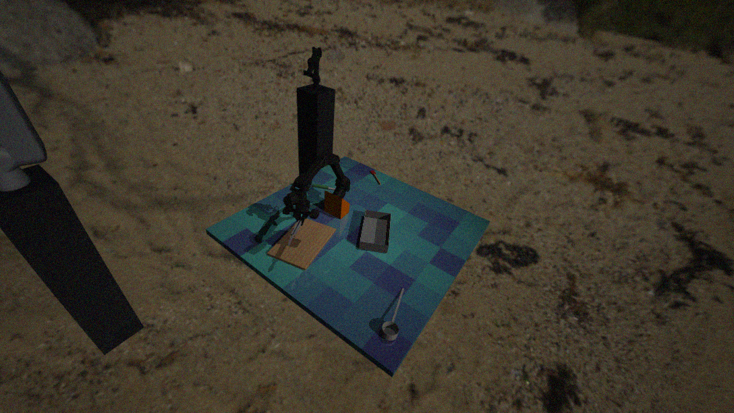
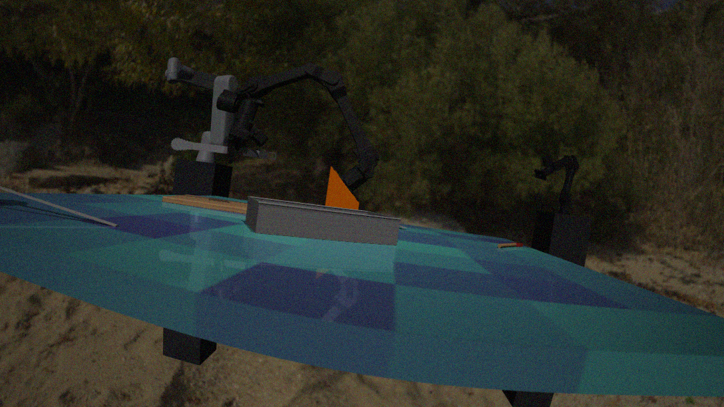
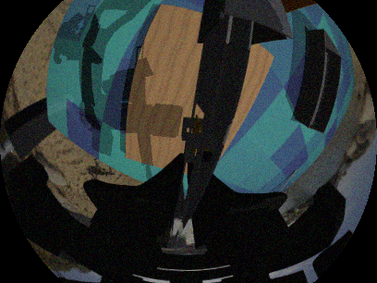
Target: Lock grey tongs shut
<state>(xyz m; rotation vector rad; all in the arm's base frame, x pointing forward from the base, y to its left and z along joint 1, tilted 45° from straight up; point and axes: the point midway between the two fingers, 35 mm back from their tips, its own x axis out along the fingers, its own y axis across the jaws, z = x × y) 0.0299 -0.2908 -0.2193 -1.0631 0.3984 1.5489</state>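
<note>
The wooden board is 20 mm to the left of my gripper tip and 130 mm below it. Round my gripper tip: grey roasting tin: 280 mm ahead, 350 mm to the left, 110 mm below.
</note>
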